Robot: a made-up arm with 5 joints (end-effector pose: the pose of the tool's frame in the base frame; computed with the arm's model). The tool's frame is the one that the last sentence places. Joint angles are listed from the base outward.
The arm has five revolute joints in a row. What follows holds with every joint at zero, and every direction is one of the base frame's.
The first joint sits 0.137 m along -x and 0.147 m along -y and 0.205 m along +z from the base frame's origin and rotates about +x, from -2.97 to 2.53 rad.
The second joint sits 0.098 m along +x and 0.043 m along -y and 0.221 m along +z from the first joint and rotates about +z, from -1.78 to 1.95 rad.
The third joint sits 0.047 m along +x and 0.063 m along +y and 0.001 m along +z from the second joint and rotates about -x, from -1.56 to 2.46 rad.
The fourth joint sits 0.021 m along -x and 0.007 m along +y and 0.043 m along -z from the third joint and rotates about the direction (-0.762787, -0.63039, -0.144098), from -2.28 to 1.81 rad.
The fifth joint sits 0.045 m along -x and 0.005 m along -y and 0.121 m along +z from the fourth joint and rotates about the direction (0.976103, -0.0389, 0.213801), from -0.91 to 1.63 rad.
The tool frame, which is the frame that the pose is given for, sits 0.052 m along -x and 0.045 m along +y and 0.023 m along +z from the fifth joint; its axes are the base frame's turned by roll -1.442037, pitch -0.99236 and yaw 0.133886 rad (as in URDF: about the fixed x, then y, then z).
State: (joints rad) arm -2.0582 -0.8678 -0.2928 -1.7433 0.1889
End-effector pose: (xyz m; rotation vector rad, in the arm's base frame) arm -0.0370 0.1031 0.2718 -1.3527 -0.7265 -0.8302
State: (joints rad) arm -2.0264 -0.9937 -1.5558 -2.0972 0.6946
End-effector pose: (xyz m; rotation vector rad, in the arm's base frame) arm 0.1333 -0.0694 0.2346 0.1692 0.0710 -0.0133
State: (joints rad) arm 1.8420 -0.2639 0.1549 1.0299 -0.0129
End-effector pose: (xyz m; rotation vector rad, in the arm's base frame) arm -0.0953 -0.3370 0.3157 -0.7885 -0.2311 -1.3279
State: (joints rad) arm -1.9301 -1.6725 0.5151 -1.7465 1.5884
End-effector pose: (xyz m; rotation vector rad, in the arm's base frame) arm -0.1578 0.1384 0.2085 0.4346 -1.5455 -1.3157
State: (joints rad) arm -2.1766 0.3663 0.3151 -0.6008 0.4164
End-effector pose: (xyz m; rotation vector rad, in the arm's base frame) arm -0.0649 0.1514 -0.0046 -2.7918 -0.5768 0.5296
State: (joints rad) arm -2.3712 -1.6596 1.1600 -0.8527 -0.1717
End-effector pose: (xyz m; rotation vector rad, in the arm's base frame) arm 0.1059 0.1288 0.0253 1.3500 0.4895 1.3740
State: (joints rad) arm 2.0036 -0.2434 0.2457 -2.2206 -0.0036
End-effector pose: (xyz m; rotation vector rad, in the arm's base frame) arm 0.0534 -0.2570 -0.0230 1.9833 0.7099 0.4647
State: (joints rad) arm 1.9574 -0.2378 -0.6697 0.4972 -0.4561
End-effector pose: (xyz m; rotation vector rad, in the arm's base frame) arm -0.0956 -0.4631 0.1897 0.0784 0.4440 -1.0853
